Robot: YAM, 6 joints.
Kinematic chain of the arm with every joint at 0, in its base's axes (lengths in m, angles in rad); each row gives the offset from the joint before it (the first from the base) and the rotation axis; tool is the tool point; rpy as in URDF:
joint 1: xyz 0 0 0.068 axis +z
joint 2: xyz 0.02 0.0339 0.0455 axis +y
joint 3: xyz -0.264 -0.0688 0 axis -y
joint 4: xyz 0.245 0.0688 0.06 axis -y
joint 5: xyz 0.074 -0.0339 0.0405 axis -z
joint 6: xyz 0.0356 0 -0.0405 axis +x
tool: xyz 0 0 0 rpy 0 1.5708 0
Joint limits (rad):
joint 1: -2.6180..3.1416
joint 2: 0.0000..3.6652
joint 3: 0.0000..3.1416
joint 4: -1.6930..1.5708
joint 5: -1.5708..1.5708
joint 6: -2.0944..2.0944
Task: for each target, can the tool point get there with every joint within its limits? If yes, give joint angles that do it. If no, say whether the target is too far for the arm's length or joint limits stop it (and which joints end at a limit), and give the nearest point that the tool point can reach.
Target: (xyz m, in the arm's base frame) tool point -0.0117 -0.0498 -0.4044
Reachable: no: joint limits stop it (at a limit: joint 2) | nearest point -0.0192 -0.0816 -0.3406 | short by 0.072 m
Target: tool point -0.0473 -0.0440 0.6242
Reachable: yes | joints -2.0716 0.9967 1.5913 0.8274 0.6081 0.9170
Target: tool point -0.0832 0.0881 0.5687
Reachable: yes | joints 2.5023 0.9342 1.3883 0.4633 0.6344 -0.7482
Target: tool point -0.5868 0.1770 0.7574
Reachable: no: too far | nearest point -0.4250 0.1282 0.5739 | short by 0.249 m
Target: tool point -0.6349 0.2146 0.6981
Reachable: no: too far | nearest point -0.4598 0.1554 0.5319 | short by 0.249 m
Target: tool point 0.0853 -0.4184 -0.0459
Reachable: yes | joints -1.3122 2.8313 1.9456 -1.1707 0.7601 1.5227
